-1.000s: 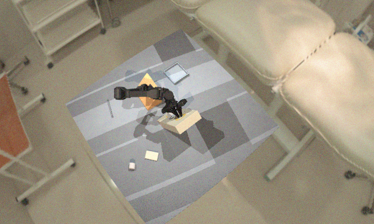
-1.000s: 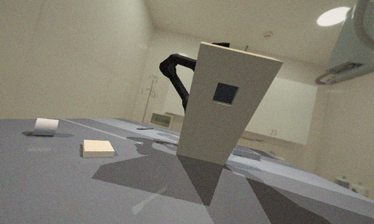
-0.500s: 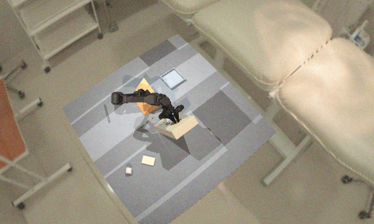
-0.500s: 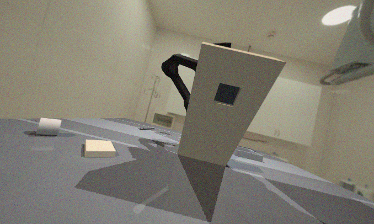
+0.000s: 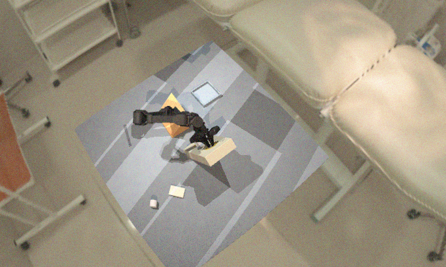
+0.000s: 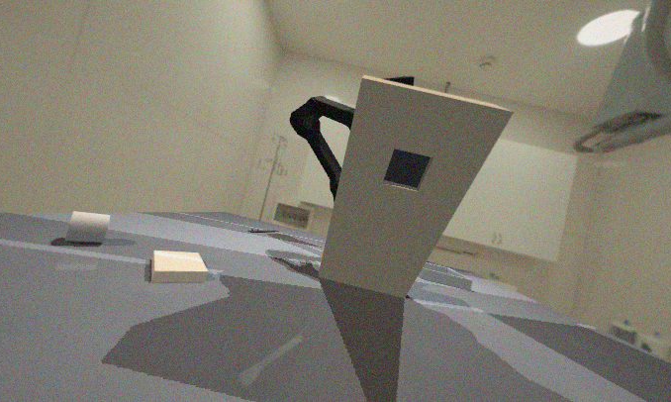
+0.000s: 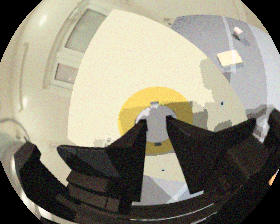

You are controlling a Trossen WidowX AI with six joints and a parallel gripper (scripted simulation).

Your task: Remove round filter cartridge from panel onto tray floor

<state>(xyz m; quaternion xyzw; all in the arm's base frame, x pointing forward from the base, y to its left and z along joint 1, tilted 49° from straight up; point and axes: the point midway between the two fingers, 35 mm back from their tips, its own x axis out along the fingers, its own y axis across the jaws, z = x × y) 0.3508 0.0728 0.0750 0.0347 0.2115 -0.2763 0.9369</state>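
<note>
Now: the round filter cartridge 1 cm ahead of my gripper tip and 1 cm below it. The rest, counted from my gripper tip: small white cylinder 1 cm behind, 46 cm to the right, 22 cm below; service panel 4 cm behind, 8 cm below; flat block 1 cm ahead, 29 cm to the right, 24 cm below.
</note>
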